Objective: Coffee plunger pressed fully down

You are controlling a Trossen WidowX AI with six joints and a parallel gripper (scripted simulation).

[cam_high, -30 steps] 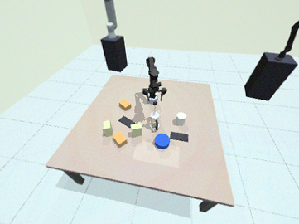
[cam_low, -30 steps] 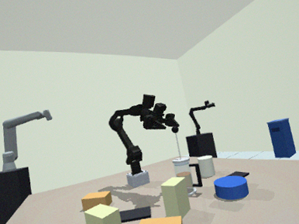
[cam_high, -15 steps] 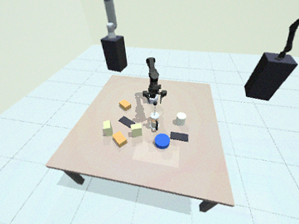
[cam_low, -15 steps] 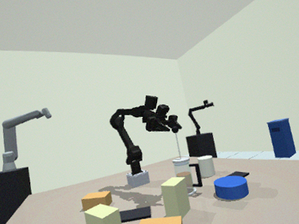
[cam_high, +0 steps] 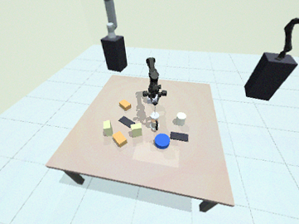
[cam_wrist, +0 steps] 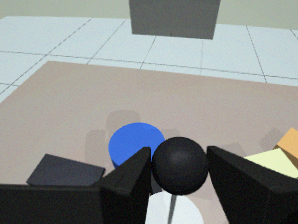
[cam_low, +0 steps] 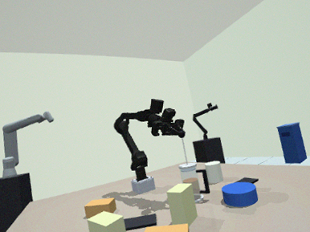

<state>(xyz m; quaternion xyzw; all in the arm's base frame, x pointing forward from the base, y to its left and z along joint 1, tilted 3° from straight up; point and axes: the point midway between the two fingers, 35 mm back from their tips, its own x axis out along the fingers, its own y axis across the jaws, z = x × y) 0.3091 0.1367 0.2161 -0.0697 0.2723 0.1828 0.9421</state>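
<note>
My gripper tip is now 10 mm short of the glass coffee press, 10 mm to the right of it and 140 mm above it. Round my gripper tip: white cup: 130 mm behind, 210 mm to the left, 230 mm below; blue disc: 140 mm ahead, 110 mm to the left, 260 mm below.
</note>
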